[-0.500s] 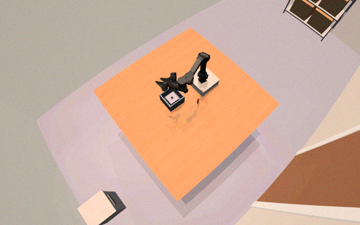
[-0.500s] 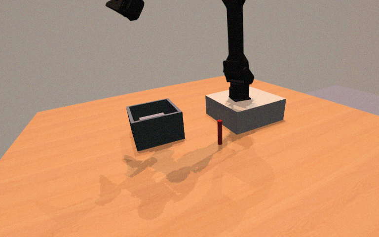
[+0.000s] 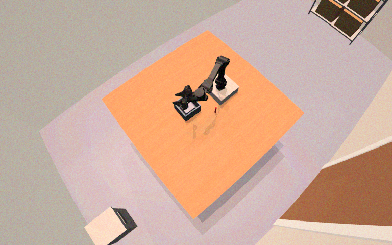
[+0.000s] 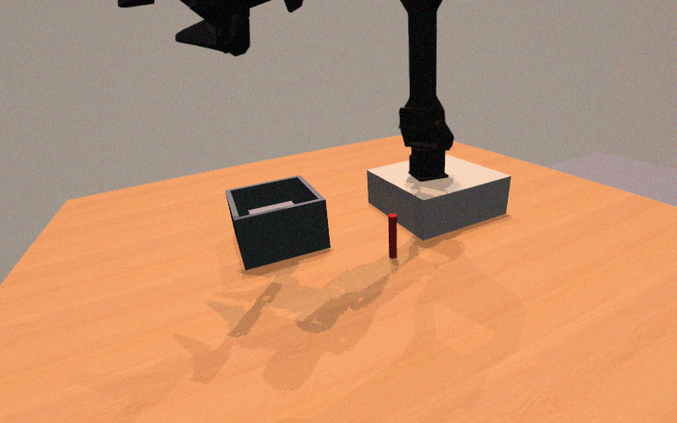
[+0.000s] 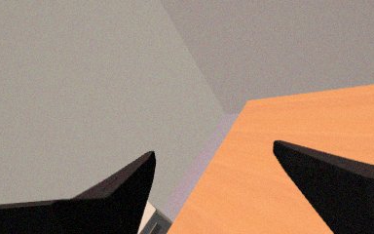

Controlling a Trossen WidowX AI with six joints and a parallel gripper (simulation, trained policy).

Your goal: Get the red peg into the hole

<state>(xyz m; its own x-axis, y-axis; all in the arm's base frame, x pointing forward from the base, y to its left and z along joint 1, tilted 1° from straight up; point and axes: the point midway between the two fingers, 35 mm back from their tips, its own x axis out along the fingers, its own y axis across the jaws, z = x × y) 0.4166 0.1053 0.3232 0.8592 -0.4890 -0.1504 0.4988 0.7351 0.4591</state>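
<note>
The red peg lies 36 cm below my gripper tip, 31 cm behind it and 6 cm to the left of it. Also, from my gripper tip: plate (35 cm below, 12 cm behind, 7 cm to the right); dark box (37 cm below, 12 cm behind, 7 cm to the right).
</note>
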